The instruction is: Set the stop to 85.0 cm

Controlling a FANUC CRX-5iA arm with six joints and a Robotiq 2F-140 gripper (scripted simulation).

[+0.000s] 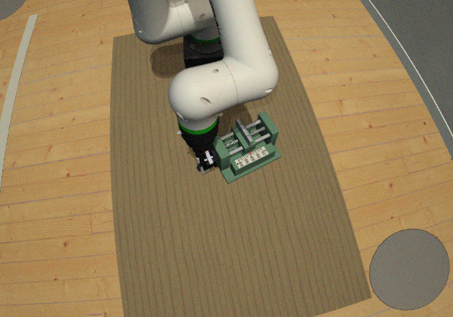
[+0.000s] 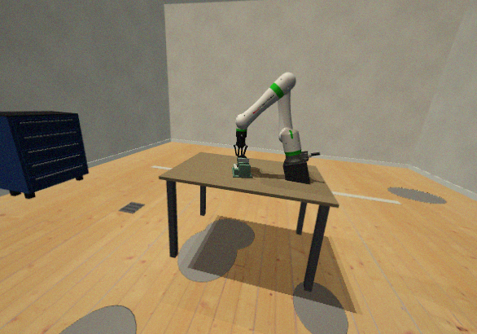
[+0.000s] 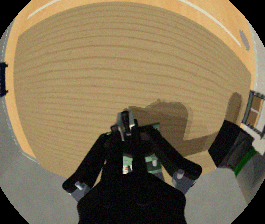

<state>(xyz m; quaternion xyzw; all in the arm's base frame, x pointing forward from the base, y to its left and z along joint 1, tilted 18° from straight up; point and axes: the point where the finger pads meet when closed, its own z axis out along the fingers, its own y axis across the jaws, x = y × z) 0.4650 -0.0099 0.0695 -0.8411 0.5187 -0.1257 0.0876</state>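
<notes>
Right now my hand is 70 mm past the stop block, 130 mm to the right of it and 30 mm below it.
</notes>
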